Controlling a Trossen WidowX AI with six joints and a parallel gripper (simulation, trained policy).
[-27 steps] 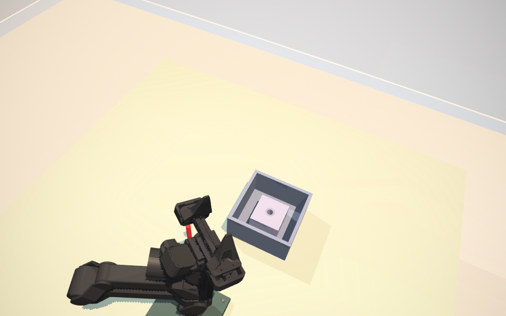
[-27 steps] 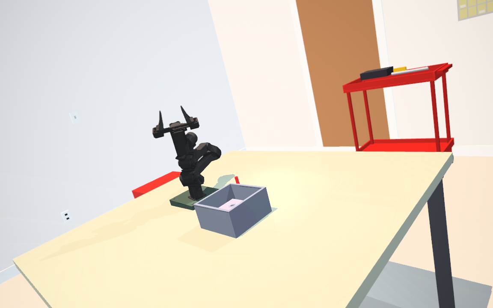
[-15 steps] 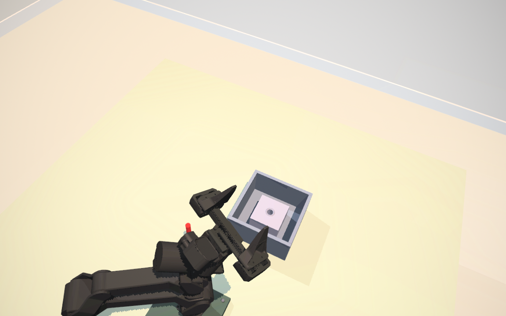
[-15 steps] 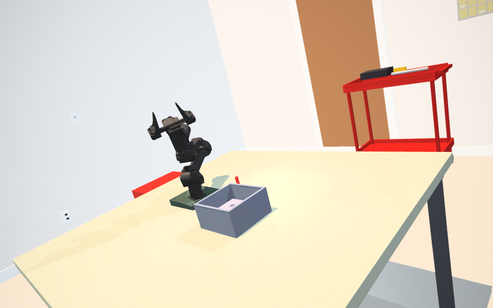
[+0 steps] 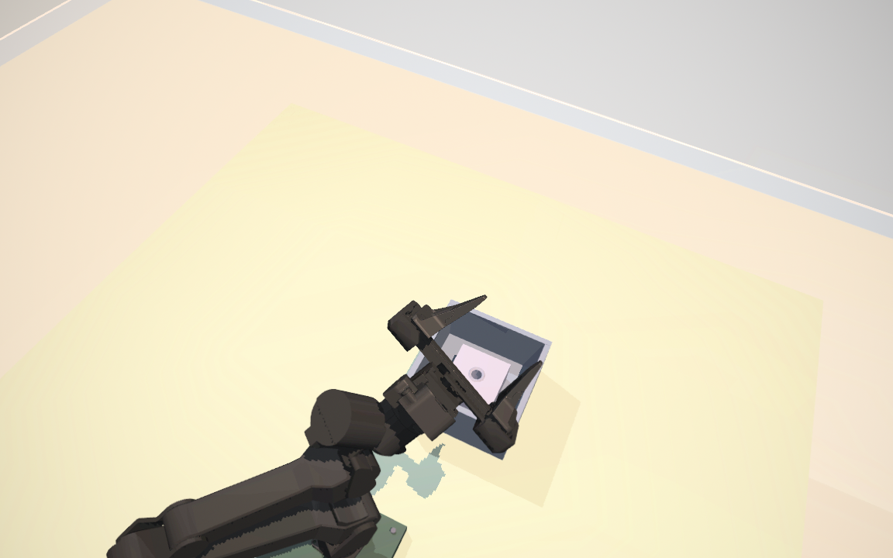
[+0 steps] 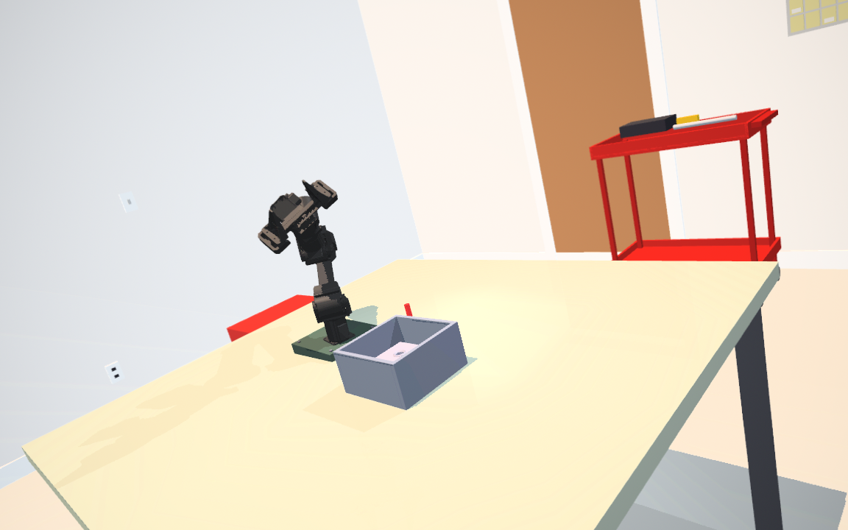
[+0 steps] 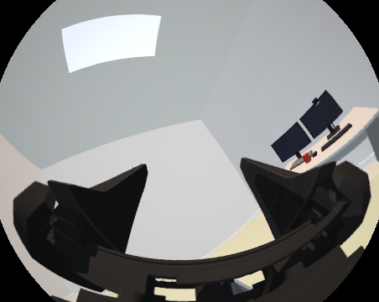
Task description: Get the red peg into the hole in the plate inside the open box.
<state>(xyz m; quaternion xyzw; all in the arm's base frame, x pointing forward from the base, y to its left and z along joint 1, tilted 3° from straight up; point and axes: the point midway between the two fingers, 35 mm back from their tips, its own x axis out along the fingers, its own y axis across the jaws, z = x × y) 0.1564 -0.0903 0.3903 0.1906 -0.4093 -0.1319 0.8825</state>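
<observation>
My gripper tip is now 39 cm above the red peg, 24 cm to the right of it and 6 cm past it. Also, from my gripper tip: grey box (40 cm below, 13 cm ahead, 8 cm to the left).
</observation>
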